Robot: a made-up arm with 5 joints.
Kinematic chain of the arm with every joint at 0, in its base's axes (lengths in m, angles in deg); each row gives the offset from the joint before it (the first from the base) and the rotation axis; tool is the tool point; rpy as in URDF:
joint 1: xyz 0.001 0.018 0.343 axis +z
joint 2: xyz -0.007 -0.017 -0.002 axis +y
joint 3: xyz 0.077 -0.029 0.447 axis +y
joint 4: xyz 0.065 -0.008 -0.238 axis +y
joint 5: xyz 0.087 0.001 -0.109 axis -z
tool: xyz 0 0.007 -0.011 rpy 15.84 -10.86 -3.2
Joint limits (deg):
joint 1: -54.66..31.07
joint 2: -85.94..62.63
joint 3: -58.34..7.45
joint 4: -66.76..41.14
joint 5: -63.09..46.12
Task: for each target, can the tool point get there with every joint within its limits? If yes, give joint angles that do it. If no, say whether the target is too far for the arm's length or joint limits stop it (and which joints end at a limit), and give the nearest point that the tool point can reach.
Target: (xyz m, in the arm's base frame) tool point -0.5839 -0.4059 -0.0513
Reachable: no: joint limits stop it (at a limit: joint 1, joint 2, joint 5) | nearest point 0.0651 -0.1557 0.1658 | short by 0.729 m
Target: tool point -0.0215 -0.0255 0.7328
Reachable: yes | joints -7.92 -65.14 -20.91 -2.62 11.32
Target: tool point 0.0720 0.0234 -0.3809
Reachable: no: joint limits stop it (at a limit: joint 2, joint 5) | nearest point 0.2777 0.0390 0.1104 | short by 0.533 m
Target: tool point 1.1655 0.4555 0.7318
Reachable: no: too far | nearest point 0.5697 0.2317 0.5330 | short by 0.667 m
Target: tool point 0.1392 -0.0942 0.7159
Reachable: yes | joints -23.86 -30.88 -13.51 -39.27 26.50
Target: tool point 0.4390 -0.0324 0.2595
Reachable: yes | joints -0.43 39.25 -40.01 21.70 -33.44
